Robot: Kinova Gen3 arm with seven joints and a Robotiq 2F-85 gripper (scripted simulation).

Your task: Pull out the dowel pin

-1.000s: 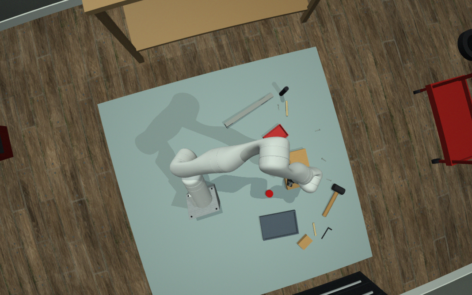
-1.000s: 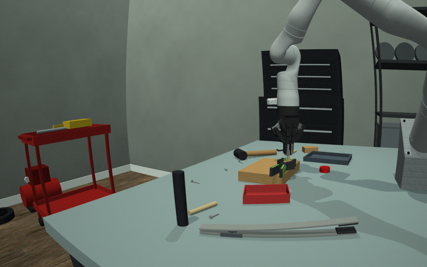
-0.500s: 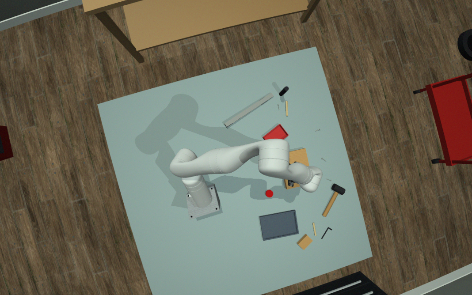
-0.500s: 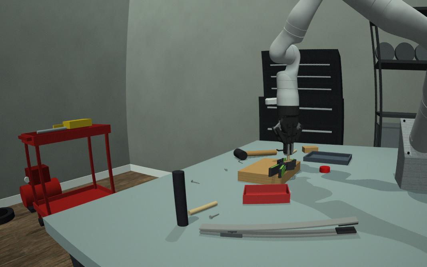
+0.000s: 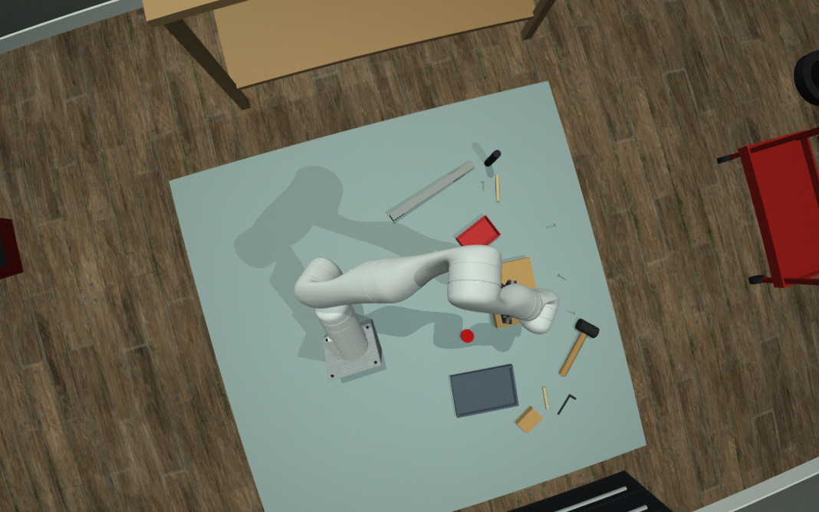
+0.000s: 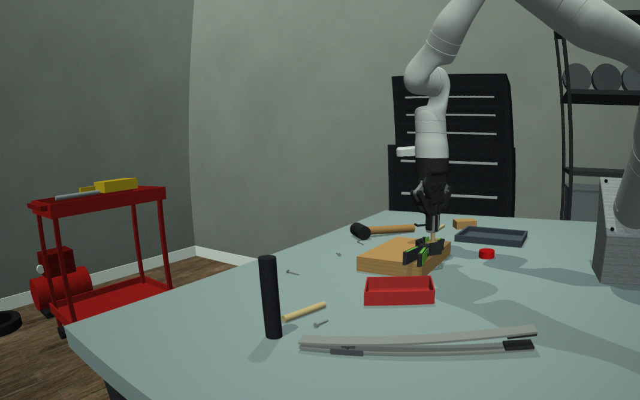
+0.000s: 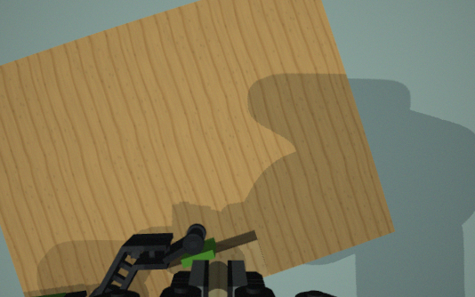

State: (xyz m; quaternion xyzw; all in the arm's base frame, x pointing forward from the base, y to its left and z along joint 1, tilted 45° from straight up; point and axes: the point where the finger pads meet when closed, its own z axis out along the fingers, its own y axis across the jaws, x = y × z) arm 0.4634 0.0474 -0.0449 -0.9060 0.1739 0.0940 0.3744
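Now: the dowel pin 20 mm below my hand. Round my hand: red puck 120 mm behind, 90 mm to the right, 80 mm below; then small wooden block 50 mm below; then wooden bench board 70 mm below, 50 mm ahead.
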